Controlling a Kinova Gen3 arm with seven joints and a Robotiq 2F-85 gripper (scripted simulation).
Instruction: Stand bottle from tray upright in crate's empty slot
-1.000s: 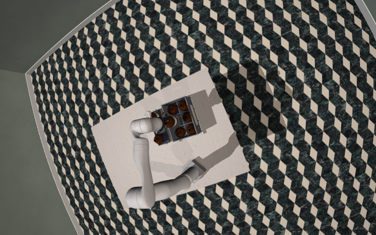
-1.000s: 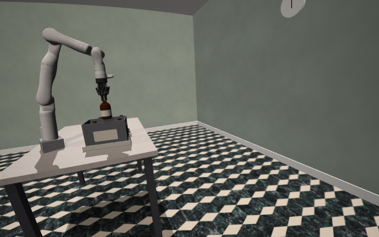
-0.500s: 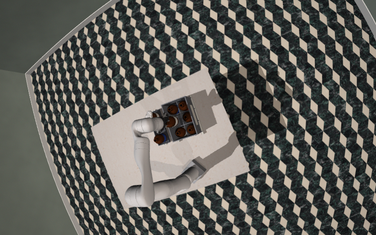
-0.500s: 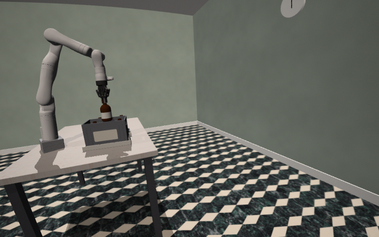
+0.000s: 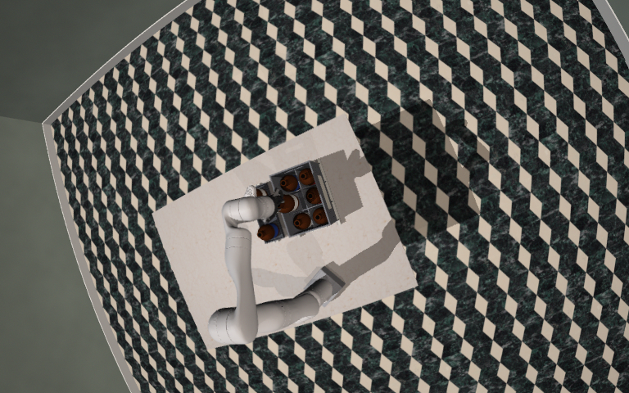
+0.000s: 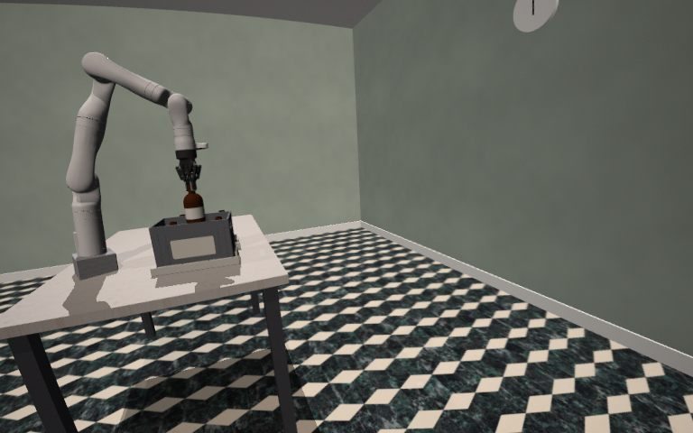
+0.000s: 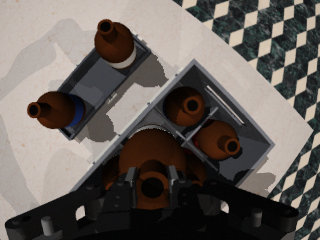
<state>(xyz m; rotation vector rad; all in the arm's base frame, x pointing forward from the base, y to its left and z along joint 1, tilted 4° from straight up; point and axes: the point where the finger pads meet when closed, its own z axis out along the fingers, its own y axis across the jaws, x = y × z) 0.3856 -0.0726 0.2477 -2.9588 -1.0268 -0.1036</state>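
My hand is 70 mm above the brown bottle. Round my hand: grey tray 20 mm ahead, 180 mm to the left, 290 mm below; grey crate 10 mm behind, 40 mm to the right, 210 mm below.
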